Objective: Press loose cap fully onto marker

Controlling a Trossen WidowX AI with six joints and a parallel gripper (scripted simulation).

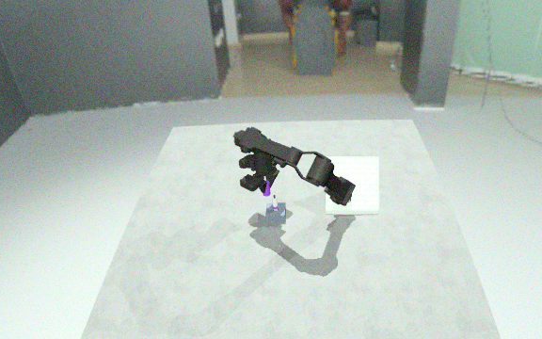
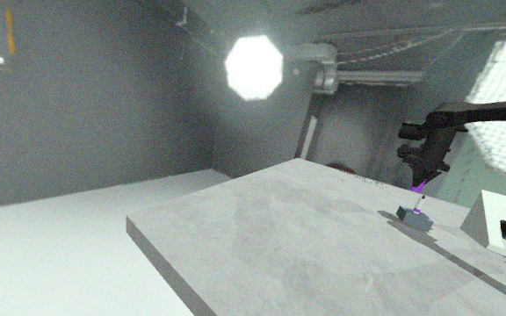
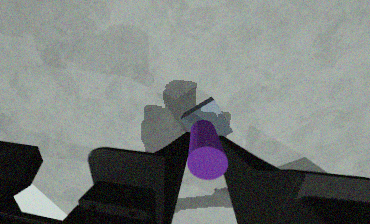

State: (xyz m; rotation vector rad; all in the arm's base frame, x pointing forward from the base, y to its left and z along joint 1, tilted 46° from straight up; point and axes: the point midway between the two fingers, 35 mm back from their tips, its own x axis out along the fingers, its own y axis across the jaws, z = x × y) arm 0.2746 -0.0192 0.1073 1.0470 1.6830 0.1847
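The holder block lies 11 cm below my gripper tip and 3 cm behind it. From my gripper tip the other things lie so: marker cap (1 cm above).
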